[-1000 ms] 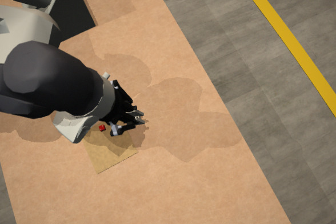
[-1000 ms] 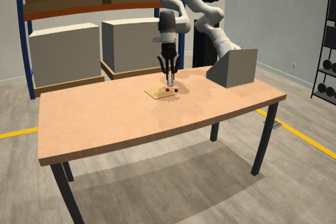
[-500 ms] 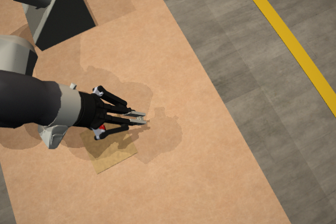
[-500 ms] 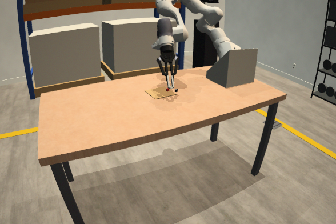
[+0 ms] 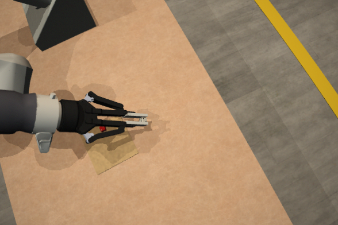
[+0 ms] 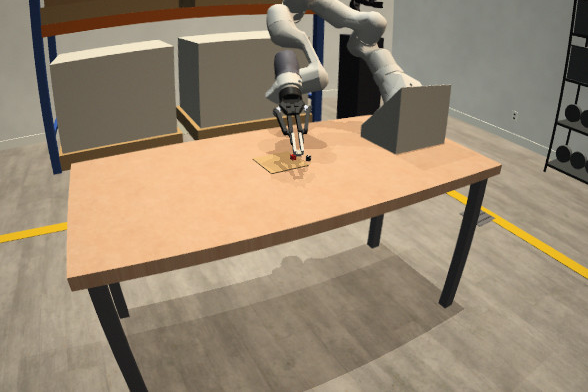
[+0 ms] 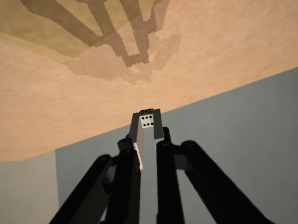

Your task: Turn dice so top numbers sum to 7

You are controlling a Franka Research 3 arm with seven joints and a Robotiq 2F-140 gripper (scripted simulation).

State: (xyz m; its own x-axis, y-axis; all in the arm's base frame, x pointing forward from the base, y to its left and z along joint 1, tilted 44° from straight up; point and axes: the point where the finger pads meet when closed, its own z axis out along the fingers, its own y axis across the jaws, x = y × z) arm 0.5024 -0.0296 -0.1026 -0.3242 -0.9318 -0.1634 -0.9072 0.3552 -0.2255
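Now: hand 110 mm to the left of the tan mat and 100 mm above it. Round my hand: black die: 100 mm below, 100 mm behind, 80 mm to the right; red die: 100 mm to the right, 90 mm below, 50 mm behind; white die: 20 mm to the left, 20 mm below, 10 mm ahead.
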